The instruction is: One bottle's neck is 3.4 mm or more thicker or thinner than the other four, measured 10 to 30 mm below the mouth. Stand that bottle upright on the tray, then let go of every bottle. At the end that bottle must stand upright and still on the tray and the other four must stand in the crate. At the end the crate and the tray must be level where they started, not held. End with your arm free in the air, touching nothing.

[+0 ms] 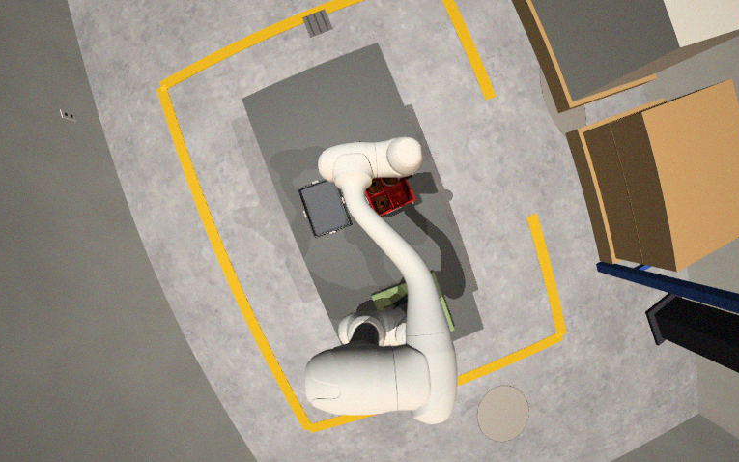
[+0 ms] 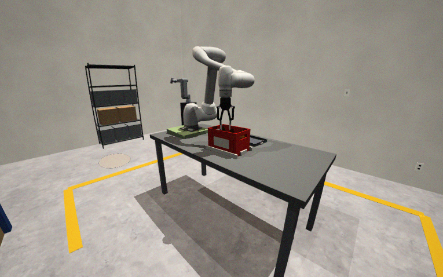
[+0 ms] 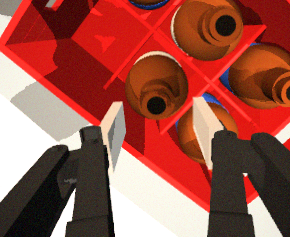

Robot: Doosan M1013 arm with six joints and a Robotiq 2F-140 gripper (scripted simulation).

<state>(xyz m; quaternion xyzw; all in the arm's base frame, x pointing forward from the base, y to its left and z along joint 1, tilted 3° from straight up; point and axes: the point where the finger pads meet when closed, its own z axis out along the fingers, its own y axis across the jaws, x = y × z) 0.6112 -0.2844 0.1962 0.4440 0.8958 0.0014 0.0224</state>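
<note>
Now: the red crate 50 mm to the left of my hand and 120 mm below it. Round my hand: dark grey tray 50 mm ahead, 350 mm to the left, 200 mm below.
</note>
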